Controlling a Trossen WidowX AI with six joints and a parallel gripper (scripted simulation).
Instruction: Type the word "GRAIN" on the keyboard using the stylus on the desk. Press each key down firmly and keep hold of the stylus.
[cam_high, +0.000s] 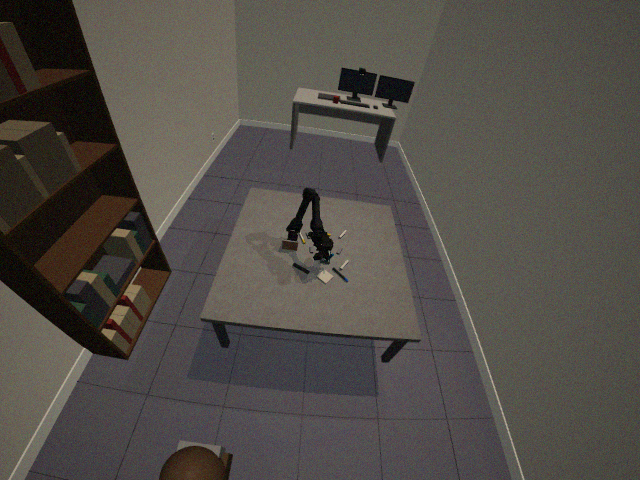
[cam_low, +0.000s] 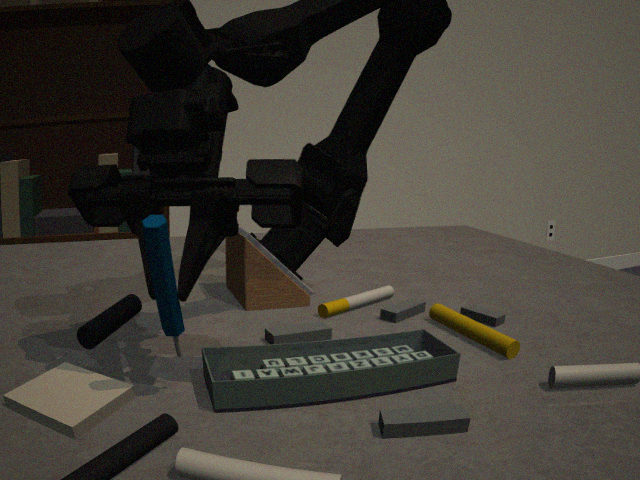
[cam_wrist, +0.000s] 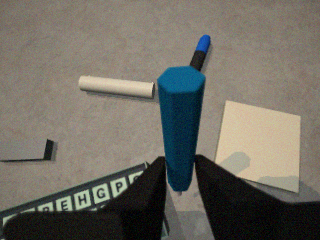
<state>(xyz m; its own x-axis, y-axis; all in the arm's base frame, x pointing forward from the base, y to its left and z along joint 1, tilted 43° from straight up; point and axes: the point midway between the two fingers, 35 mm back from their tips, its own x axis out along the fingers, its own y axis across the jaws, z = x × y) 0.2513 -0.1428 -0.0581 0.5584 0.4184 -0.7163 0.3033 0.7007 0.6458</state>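
Now: gripper tip 50 mm above the thin grey tip, 20 mm past it and 10 mm to the right of it. Also, from my gripper tip: cream pad: 90 mm to the right, 80 mm below; then keyboard tray: 130 mm to the left, 70 mm below, 10 mm behind; then blue stylus: 20 mm below, 10 mm behind.
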